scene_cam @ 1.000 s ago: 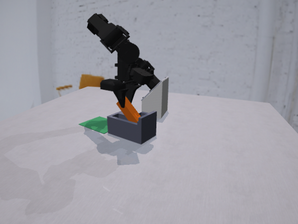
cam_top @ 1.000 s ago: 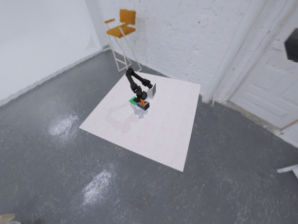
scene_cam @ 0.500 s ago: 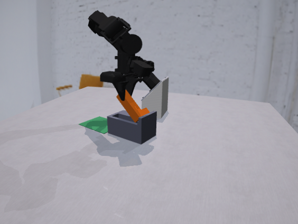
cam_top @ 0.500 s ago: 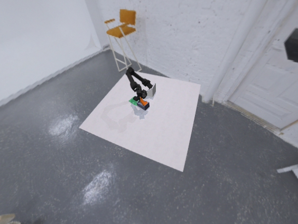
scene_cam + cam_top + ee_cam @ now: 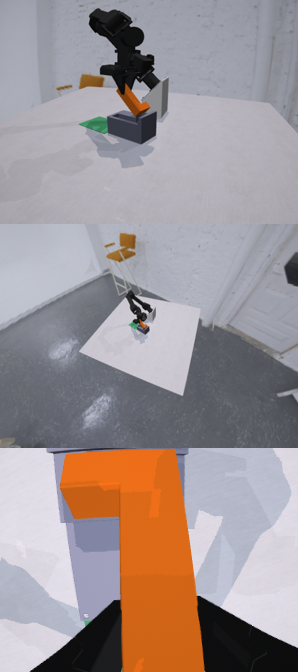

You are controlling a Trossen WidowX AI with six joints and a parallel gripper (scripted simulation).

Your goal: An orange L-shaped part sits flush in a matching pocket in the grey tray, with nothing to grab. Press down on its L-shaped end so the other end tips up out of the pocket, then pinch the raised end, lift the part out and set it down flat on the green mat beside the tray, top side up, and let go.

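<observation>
Now: gripper tip 7 cm past the green mat, 13 cm to the left of it and 16 cm above it. From my gripper tip the other things lie so: orange L-shaped part (3 cm to the left, 3 cm below).
</observation>
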